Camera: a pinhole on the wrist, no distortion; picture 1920 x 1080 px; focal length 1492.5 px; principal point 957.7 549.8 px. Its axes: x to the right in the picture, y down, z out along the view. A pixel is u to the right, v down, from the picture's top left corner.
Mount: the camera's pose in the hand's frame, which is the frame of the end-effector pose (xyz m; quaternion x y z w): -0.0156 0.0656 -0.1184 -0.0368 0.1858 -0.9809 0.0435
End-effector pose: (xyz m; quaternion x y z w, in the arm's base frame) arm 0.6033 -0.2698 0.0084 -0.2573 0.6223 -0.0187 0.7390
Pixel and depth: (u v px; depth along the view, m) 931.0 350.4 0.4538
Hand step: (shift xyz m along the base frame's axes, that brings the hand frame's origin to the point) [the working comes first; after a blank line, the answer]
In the camera's frame: -0.0081 -0.0606 0.4538

0.3202 0.0703 0.0212
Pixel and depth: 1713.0 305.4 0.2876
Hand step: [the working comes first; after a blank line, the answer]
In the camera's frame: 0.1455 -0.0471 0.2876

0.1334 0.1023 0.1456
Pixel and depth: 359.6 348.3 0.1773
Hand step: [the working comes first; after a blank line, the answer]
In the camera's frame: -0.0711 -0.0239 0.1773

0.0539 0.0209 -0.0704
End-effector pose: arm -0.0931 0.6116 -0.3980 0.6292 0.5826 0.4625 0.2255
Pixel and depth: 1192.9 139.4 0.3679
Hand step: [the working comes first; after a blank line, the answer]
In the camera's frame: 0.0580 -0.1012 0.3679

0.2386 0.0175 -0.1223
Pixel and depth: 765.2 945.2 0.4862
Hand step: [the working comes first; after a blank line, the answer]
In the camera's frame: -0.0627 0.1288 0.4862

0.1106 0.2141 -0.2848
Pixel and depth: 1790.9 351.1 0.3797
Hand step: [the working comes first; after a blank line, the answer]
In the camera's frame: 0.2120 -0.0506 0.3797

0.2204 -0.1073 -0.2247
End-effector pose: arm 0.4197 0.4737 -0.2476 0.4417 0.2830 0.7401 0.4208
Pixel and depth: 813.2 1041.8 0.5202
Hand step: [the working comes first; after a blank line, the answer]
In the camera's frame: -0.0504 0.1715 0.5202

0.3457 0.2292 -0.0457
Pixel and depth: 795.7 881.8 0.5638
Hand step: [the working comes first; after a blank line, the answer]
In the camera's frame: -0.0612 0.1254 0.5638

0.3830 0.2282 0.0067
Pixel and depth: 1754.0 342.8 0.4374
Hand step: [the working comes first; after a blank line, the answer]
In the camera's frame: 0.2334 -0.0607 0.4374

0.3647 -0.1420 0.0098
